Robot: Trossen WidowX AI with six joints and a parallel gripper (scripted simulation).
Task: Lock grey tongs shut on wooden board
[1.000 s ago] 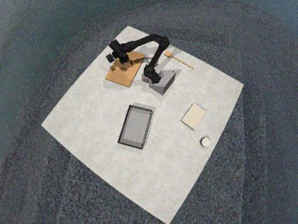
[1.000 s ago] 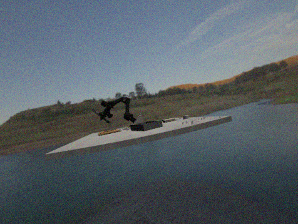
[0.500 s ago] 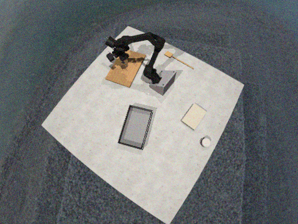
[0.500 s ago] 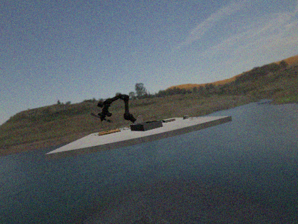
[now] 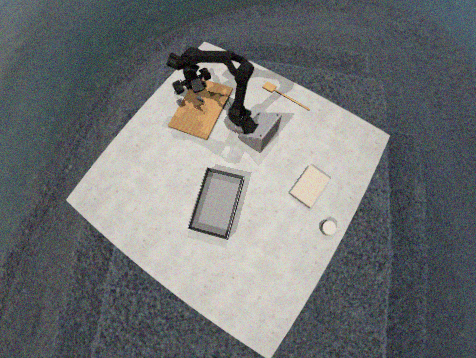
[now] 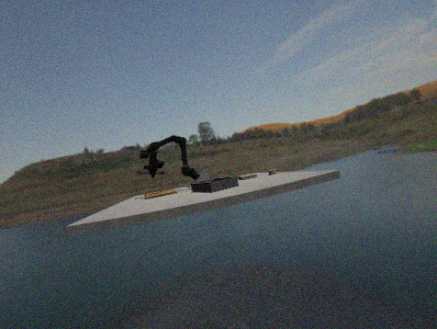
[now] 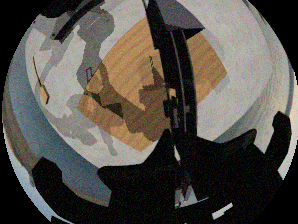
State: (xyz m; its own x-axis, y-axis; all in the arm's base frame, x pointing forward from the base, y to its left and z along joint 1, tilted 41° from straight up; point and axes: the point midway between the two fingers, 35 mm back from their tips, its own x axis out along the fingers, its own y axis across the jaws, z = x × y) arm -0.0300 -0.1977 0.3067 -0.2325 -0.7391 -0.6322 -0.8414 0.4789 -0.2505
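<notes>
The wooden board is 140 mm below my gripper tip and 20 mm to the left of it. The rest, counted from my gripper tip: pale square block 730 mm to the left, 170 mm ahead, 130 mm below; then roasting tin 450 mm ahead, 370 mm to the left, 120 mm below.
</notes>
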